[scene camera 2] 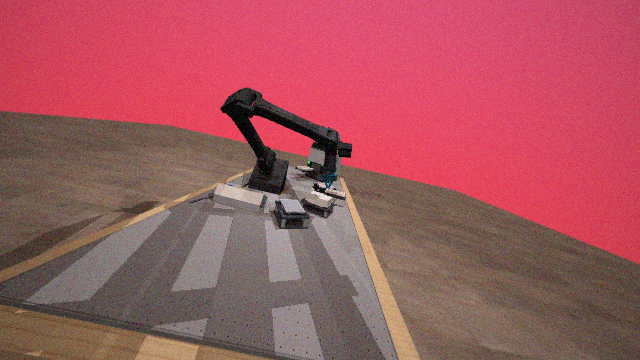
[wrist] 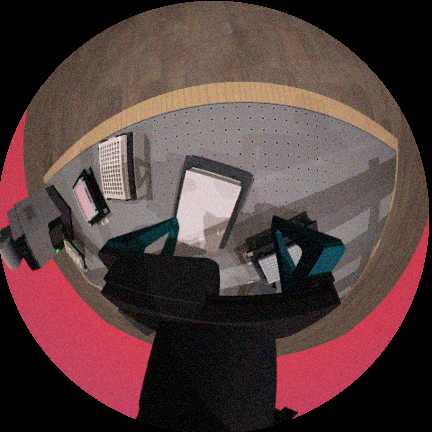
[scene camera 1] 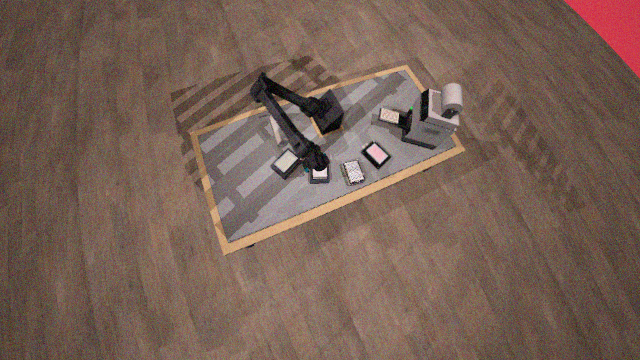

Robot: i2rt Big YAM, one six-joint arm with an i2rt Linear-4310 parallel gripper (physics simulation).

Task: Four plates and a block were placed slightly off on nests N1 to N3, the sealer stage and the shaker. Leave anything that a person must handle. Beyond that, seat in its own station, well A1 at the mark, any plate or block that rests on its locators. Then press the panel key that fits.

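My gripper (scene camera 2: pixel 328 181) (wrist: pixel 224 221) is open and empty above a plain white plate or block (scene camera 1: pixel 320 173) (wrist: pixel 210 200). That piece lies on a dark nest (wrist: pixel 217 163), whose bare margin shows at its far and right sides in the wrist view. A pale plate (scene camera 1: pixel 287 162) (scene camera 2: pixel 290 206) sits on a raised dark station, partly behind a finger in the wrist view. A white many-well plate (scene camera 1: pixel 353 171) (wrist: pixel 112 170) and a pink-topped plate (scene camera 1: pixel 376 154) (wrist: pixel 86 197) rest on dark nests. Another well plate (scene camera 1: pixel 389 115) lies at the sealer stage. Locator contact and A1 marks are too small to tell.
The grey sealer machine (scene camera 1: pixel 432 122) (wrist: pixel 37 225), with a white roll and green light, stands at the table's right end. A white sloped panel box (scene camera 1: pixel 275 131) (scene camera 2: pixel 239 196) stands near the arm's base; its keys are unreadable. A wooden edge (scene camera 1: pixel 345 200) borders the table.
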